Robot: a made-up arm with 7 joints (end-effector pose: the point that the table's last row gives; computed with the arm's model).
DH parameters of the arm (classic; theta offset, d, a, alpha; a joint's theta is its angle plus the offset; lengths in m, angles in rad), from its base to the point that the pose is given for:
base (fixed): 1.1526 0 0.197 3.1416
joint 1: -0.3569 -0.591 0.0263 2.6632
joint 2: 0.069 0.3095 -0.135 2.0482
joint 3: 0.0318 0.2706 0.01 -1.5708
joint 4: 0 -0.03 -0.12 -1.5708
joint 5: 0 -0.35 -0.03 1.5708
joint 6: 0 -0.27 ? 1.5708
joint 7: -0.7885 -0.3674 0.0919 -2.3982
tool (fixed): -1.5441 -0.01 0 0
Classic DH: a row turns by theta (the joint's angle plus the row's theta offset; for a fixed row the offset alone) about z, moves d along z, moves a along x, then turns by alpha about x.
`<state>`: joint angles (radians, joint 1 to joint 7).
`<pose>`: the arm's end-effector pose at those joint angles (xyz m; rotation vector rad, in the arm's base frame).
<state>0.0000 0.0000 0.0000 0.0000 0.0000 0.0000 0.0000</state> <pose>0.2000 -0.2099 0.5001 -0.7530 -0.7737 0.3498</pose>
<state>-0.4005 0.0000 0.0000 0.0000 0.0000 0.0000 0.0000</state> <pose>0.3425 -0.1323 0.5001 -0.5947 -0.9247 0.7098</pose>
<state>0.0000 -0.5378 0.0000 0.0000 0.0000 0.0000 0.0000</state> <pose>0.0048 -0.1842 0.3983 -0.6816 -0.6135 -0.1796</pose>
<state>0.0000 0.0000 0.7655 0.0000 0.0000 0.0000 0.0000</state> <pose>0.2000 0.1273 0.4023 -0.0327 -0.8271 0.0346</pose>
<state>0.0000 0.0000 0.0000 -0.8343 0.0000 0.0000 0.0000</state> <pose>-0.0190 -0.1040 0.5001 -1.0038 -0.4030 -0.4023</pose>
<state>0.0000 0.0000 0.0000 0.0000 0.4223 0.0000 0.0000</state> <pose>0.2000 -0.3335 0.6037 -1.1483 -0.7072 0.5219</pose>
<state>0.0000 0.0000 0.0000 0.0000 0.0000 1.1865 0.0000</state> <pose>0.5641 -0.4499 0.5001 -0.2100 -1.1635 1.4075</pose>
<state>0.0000 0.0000 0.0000 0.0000 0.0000 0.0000 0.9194</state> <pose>0.2000 -0.1779 0.5753 0.1123 -0.8277 -0.0291</pose>
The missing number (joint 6, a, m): -0.21
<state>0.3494 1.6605 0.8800 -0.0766 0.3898 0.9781 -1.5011</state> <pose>0.7684 0.2287 0.2918 0.7051 1.9385 -2.1399</pose>
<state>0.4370 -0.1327 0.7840 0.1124 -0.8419 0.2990 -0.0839</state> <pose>0.3486 0.2633 0.5209 0.5208 -1.3446 -0.5952</pose>
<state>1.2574 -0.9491 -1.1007 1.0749 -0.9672 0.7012 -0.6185</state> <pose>-0.4176 0.2232 0.2156 -0.5776 -0.5314 -0.2642</pose>
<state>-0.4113 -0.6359 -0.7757 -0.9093 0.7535 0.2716 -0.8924</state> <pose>-0.3094 -0.3411 0.9924 -2.3240 0.8978 0.7199</pose>
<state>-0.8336 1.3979 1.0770 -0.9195 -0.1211 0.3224 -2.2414</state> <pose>0.2750 -0.0050 0.4819 1.5197 1.3307 -1.7731</pose>
